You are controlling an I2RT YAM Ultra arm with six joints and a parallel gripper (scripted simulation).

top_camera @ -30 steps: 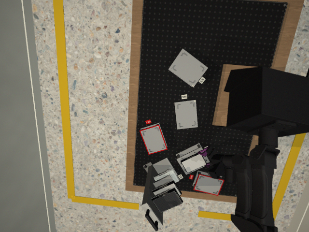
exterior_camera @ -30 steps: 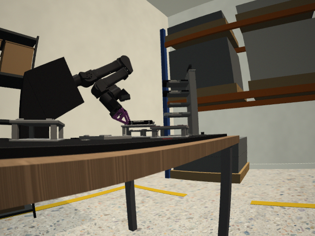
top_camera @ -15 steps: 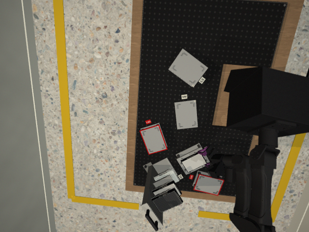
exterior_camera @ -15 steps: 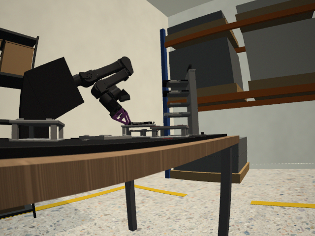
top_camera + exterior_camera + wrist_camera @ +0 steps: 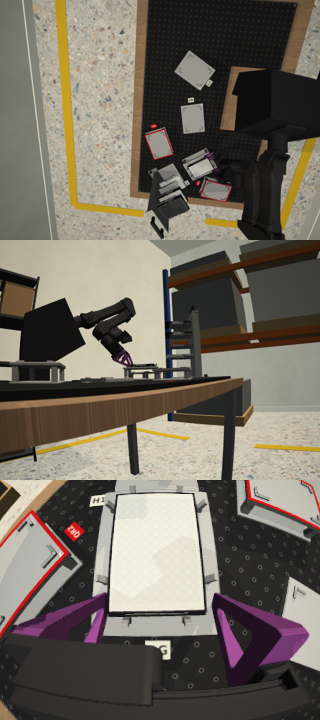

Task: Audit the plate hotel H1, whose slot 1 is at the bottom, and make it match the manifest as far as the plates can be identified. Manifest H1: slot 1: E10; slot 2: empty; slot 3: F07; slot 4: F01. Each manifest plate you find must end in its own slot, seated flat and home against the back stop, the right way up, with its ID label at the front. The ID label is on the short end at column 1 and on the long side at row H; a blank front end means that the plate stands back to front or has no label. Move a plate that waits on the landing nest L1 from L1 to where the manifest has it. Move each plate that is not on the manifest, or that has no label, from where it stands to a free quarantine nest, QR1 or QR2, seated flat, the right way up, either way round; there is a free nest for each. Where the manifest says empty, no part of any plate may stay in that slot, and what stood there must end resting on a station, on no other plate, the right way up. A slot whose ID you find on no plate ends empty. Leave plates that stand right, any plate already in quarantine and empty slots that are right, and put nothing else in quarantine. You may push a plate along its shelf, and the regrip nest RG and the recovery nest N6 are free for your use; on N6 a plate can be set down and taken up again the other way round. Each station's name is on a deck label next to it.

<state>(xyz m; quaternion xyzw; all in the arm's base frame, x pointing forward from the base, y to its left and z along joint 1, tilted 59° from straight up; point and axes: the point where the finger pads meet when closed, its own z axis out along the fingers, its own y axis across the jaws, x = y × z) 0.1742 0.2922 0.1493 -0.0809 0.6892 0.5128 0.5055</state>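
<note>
My hand is 40 mm to the right of the regrip nest RG, 40 mm short of it and 10 mm above it. The rest, counted from my hand: quarantine nest QR2 (190 mm to the left, 100 mm behind, 30 mm below); then H1 deck label (200 mm to the left, 80 mm ahead, 70 mm below); then white well plate (180 mm ahead, 160 mm to the left, 40 mm above).
</note>
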